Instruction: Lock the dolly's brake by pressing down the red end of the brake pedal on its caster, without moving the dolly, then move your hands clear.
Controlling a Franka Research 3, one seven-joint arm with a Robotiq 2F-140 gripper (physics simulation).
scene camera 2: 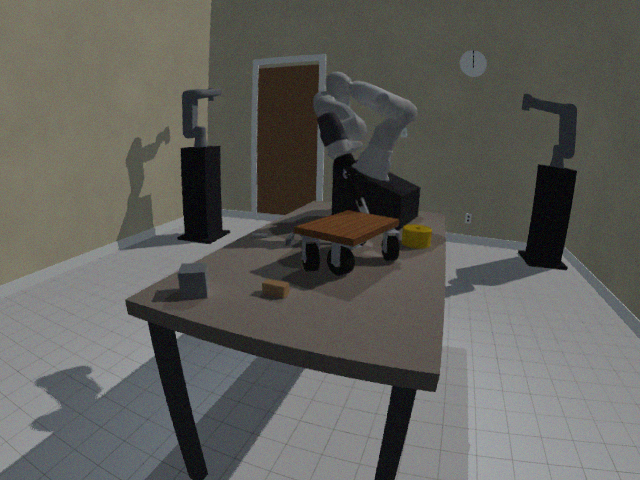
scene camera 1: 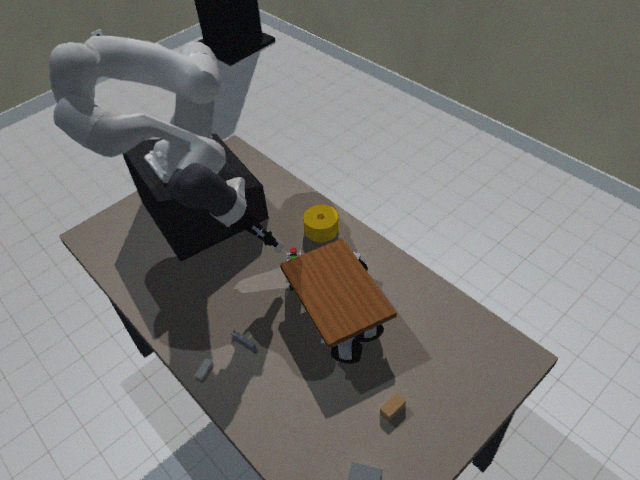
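Observation:
The dolly [scene camera 1: 338, 291] [scene camera 2: 348, 226] has a wooden deck on black-wheeled casters and stands upright on the table. The brake pedal's red end [scene camera 1: 293, 250] and green part [scene camera 1: 293, 256] show at the dolly's corner nearest the arm in scene camera 1; the pedal is hidden in scene camera 2. My gripper [scene camera 1: 281, 248] is shut and empty, its fingertips pointing down just to the left of the red end in scene camera 1. Whether they touch the pedal I cannot tell. In scene camera 2 the fingers [scene camera 2: 363, 207] show behind the deck, their tips partly hidden.
A yellow cylinder [scene camera 1: 321, 223] [scene camera 2: 416, 236] stands close beside the dolly. An orange block [scene camera 1: 392, 407] [scene camera 2: 275, 288] and a grey block [scene camera 1: 364, 471] [scene camera 2: 193, 281] lie toward the table's far end from the arm. Two small grey pieces [scene camera 1: 244, 341] [scene camera 1: 203, 369] lie near the table's left edge.

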